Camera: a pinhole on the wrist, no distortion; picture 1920 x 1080 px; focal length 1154.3 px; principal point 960.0 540.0 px. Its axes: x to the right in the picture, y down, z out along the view. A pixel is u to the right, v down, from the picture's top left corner.
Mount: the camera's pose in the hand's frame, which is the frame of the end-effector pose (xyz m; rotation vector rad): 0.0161 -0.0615 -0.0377 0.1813 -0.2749 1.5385
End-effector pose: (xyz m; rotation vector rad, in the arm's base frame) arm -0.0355 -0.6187 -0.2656 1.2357 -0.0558 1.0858
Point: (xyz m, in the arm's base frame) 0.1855 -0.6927 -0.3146
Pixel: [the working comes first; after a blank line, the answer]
In the camera's frame: -0.0611 -0.0406 0.2104

624.5 317.5
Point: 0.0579 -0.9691 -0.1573
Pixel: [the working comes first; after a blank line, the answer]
In the camera's frame: 0.2105 0.1064 0.3587

1637.5 882.5
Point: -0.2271 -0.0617 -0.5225
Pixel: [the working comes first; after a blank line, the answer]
In the camera's frame: -0.2016 -0.0556 -0.5588

behind the camera
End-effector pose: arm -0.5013 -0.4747 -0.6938 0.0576 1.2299 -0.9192
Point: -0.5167 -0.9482 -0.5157
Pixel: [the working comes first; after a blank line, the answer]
In the camera's frame: -0.2228 -0.1340 0.4044

324.0 157.5
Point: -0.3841 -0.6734 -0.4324
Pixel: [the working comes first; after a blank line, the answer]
In the camera's frame: -0.0084 0.0921 0.3505

932.4 843.3
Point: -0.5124 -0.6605 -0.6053
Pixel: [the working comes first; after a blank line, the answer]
In the camera's frame: -0.0550 -0.0281 0.1776

602.3 357.3
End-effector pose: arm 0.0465 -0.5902 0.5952 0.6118 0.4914 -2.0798
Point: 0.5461 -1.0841 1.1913
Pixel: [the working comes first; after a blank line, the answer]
In the camera's frame: 0.8355 0.2718 0.4629

outside the picture
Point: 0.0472 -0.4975 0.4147
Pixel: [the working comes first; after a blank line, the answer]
In the camera's frame: -0.0129 -0.0202 -0.1625

behind the camera
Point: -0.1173 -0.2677 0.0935
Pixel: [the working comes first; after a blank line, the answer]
In the camera's frame: -0.3246 -0.1277 -0.4352

behind the camera
